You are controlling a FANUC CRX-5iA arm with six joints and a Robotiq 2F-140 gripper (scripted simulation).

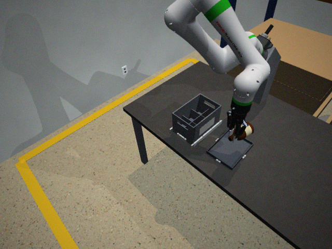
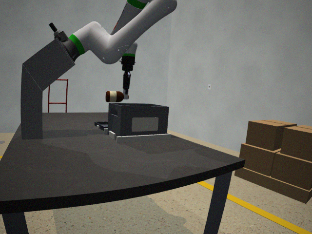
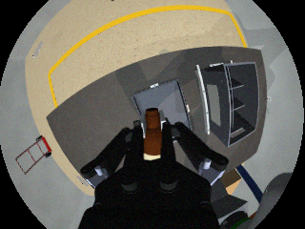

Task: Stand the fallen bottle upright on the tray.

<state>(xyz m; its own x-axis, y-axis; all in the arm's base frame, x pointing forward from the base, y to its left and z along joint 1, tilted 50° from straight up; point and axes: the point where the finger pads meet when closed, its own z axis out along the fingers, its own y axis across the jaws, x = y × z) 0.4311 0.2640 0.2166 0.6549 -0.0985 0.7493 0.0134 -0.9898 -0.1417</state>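
Right now my hand is 50 mm past the brown bottle and 20 mm above it. Round my hand: dark crate 10 mm ahead, 320 mm to the right, 140 mm below; then dark tray 60 mm behind, 40 mm to the right, 210 mm below.
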